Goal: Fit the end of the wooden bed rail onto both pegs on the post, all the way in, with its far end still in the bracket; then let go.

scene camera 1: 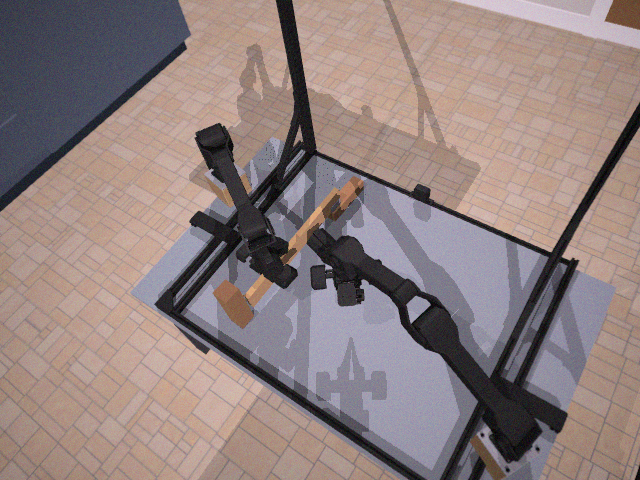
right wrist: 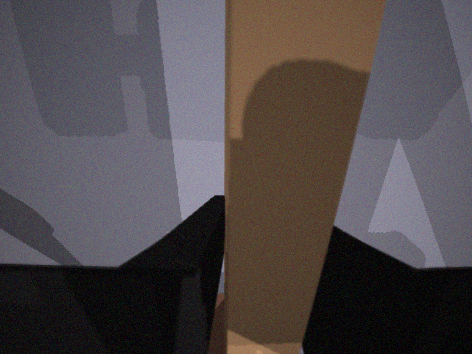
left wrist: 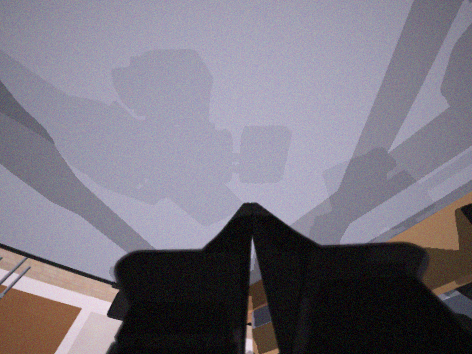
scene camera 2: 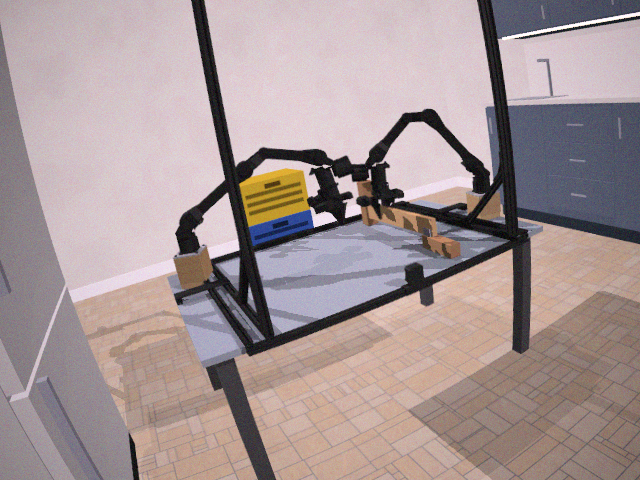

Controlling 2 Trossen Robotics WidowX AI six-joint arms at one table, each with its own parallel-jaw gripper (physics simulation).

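Frame: origin at the left arm's base, x back, y left, z down, level; millimetres.
Seen in the pictures: left gripper, between the fingertips: (left wrist: 250, 209) (scene camera 2: 343, 225); right gripper, between the fingertips: (scene camera 1: 270, 279) (left wrist: 469, 210) (scene camera 2: 382, 218); left arm's base, origin of its link: (scene camera 1: 509, 442) (scene camera 2: 189, 250); right arm's base, origin of its link: (scene camera 2: 482, 191).
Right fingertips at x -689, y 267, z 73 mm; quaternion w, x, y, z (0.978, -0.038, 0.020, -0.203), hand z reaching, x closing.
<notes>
Offsets run from my right fingertips to a thing's top centre. "*": to the spot under its first point.
The wooden rail {dy -115, dx -52, dz -58 mm} (scene camera 1: 310, 227) (scene camera 2: 405, 219) (right wrist: 295, 200) runs from the post {* dy +123, dx +67, dz -101 mm} (scene camera 1: 233, 303) (scene camera 2: 363, 188) to the metal bracket {* dy -304, dx -122, dz -8 mm} (scene camera 2: 428, 233) on a wooden block {dy -342, dx -152, dz -22 mm} (scene camera 1: 353, 192) (scene camera 2: 445, 246). The rail's near end is close to the post's face in scene camera 1; the pegs are hidden, so how far it is on them cannot be told. The far end is at the bracket. My right gripper (scene camera 2: 378, 212) (right wrist: 248, 207) is shut on the rail, one finger on each side; its fingertips are hidden in scene camera 1. My left gripper (scene camera 2: 341, 219) (left wrist: 250, 209) is shut and empty, above the table beside the rail.
The two arms are close together over the rail. A black frame (scene camera 1: 299, 397) edges the table, with uprights (scene camera 2: 222, 124) at its sides. A small black block {* dy -548, dx -15, dz +2 mm} (scene camera 1: 421, 193) (scene camera 2: 414, 273) is on the frame. A yellow and blue drawer box (scene camera 2: 276, 198) shows behind the table.
</notes>
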